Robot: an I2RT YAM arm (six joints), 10 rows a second.
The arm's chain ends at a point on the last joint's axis. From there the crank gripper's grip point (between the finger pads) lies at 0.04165 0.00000 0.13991 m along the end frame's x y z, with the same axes.
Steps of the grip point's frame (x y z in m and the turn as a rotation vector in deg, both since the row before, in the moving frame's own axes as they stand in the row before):
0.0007 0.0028 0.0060 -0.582 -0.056 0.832
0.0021 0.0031 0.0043 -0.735 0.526 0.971
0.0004 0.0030 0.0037 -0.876 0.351 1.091
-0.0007 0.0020 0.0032 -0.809 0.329 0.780
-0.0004 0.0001 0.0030 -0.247 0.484 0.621
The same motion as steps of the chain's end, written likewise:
0.0009 0.0008 0.0060 -0.582 -0.056 0.832
0.0008 0.0006 0.0047 -0.735 0.526 0.971
-0.0004 0.0001 0.0040 -0.876 0.351 1.091
-0.0015 -0.0005 0.0035 -0.809 0.329 0.780
-0.0016 -0.0010 0.0034 -0.247 0.484 0.621

